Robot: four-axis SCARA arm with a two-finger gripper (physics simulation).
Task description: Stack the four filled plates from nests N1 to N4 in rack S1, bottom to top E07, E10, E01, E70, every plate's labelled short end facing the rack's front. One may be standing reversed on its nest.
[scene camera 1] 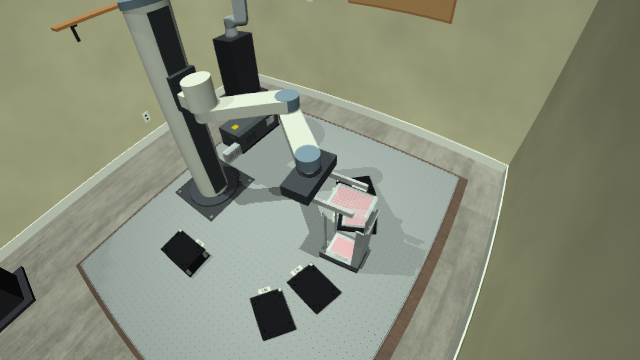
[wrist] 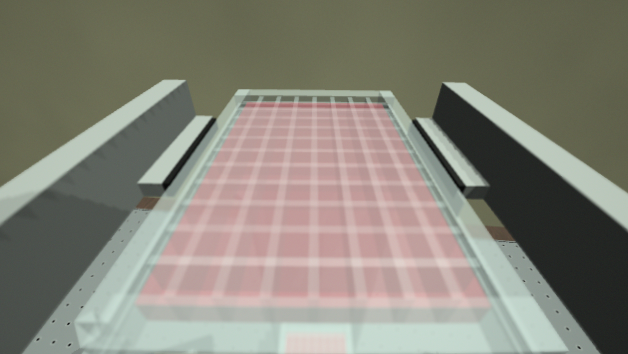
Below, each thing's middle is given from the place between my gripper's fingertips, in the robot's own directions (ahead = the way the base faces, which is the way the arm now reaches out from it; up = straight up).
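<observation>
Dark grey controller box (scene camera 1: 246, 125): my gripper well above it, far to the right of it, far past it.
</observation>
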